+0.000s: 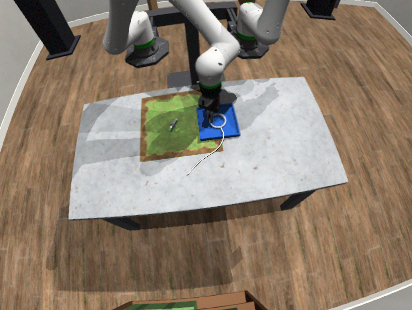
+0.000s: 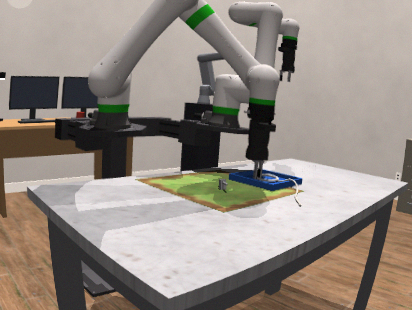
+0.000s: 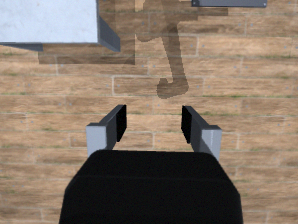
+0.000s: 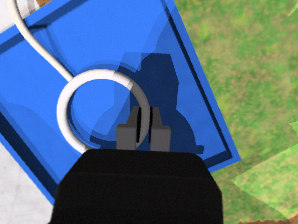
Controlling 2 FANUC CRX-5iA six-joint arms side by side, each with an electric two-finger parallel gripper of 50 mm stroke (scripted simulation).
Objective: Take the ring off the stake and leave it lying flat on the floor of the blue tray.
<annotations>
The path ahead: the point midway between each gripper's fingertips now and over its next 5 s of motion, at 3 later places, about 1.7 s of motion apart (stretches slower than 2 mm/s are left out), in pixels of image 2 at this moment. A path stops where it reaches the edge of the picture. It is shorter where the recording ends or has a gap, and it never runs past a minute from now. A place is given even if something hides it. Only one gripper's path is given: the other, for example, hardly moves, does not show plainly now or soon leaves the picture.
My right gripper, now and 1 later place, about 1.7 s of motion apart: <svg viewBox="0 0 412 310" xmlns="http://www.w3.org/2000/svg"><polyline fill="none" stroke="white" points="256,178 259,153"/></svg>
</annotations>
